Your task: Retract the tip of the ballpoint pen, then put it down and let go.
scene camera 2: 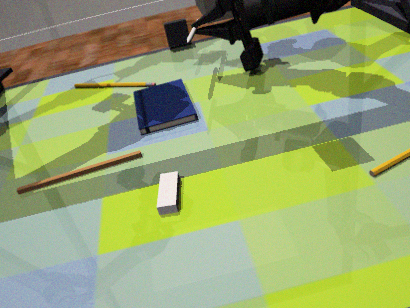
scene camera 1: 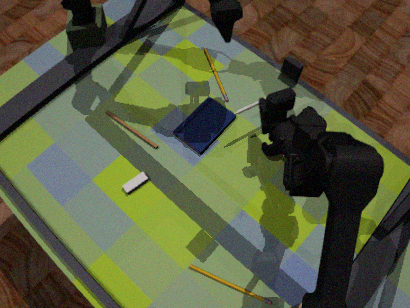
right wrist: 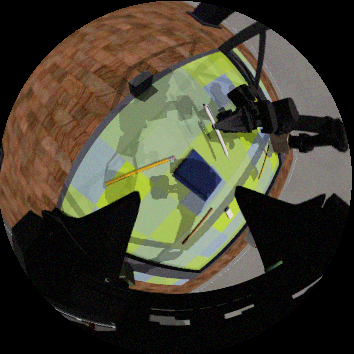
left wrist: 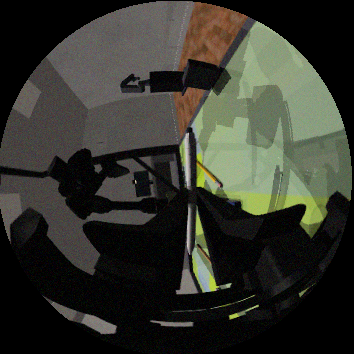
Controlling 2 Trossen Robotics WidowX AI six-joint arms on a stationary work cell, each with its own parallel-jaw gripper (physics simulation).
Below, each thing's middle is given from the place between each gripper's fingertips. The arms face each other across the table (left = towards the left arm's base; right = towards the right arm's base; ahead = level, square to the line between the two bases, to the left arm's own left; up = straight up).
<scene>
Now: right hand 11 cm short of the blue notebook (scene camera 2: 163, 106), 8 cm to the right of it and 19 cm above it. Round my right hand: brown stick (scene camera 2: 134, 155) (27 cm ahead, 1 cm to the right, 19 cm below); then ballpoint pen (left wrist: 190, 142) (14 cm to the left, 11 cm below); then eraser (scene camera 2: 168, 195) (33 cm ahead, 13 cm to the left, 19 cm below).
My left gripper is now 1 cm short of the ballpoint pen. Also, from my left hand: blue notebook 12 cm ahead, 5 cm to the right, 8 cm below; then brown stick 28 cm ahead, 14 cm to the right, 8 cm below; then eraser 34 cm ahead, 8 cm below.
</scene>
